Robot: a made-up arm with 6 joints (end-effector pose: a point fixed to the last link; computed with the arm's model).
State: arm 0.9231 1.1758 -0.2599 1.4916 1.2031 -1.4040
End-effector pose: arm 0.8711 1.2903 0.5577 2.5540 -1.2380 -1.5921
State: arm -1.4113 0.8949 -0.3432 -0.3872 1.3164 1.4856
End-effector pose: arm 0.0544 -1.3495 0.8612 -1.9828 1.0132 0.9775
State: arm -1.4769 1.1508 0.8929 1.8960 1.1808 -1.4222
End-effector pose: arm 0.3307 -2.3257 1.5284 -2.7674 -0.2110 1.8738
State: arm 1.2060 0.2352 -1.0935 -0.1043 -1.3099 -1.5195
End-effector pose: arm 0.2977 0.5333 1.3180 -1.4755 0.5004 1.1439
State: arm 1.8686 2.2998 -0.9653 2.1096 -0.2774 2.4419
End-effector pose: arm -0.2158 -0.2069 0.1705 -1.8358 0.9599 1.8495
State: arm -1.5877 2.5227 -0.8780 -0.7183 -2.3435 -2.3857
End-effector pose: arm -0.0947 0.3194 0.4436 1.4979 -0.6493 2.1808
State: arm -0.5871 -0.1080 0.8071 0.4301 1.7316 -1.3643
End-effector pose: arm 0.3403 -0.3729 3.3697 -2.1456 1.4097 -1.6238
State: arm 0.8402 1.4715 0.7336 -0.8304 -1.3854 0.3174
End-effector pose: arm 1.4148 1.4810 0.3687 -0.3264 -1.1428 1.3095
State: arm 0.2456 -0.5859 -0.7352 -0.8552 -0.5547 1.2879
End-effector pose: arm 0.3280 -0.0101 1.9341 -2.5583 -0.0620 2.8976
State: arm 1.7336 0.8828 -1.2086 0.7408 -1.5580 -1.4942
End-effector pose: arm -0.0906 0.6007 0.8883 -0.3549 1.1459 -2.7587
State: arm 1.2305 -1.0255 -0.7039 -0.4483 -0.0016 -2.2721
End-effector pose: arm 0.0599 -0.1253 2.1446 0.5264 -0.1405 -1.0069
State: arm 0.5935 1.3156 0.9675 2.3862 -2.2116 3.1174
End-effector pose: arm 1.8702 1.5639 1.1659 1.4418 -0.1330 1.7982
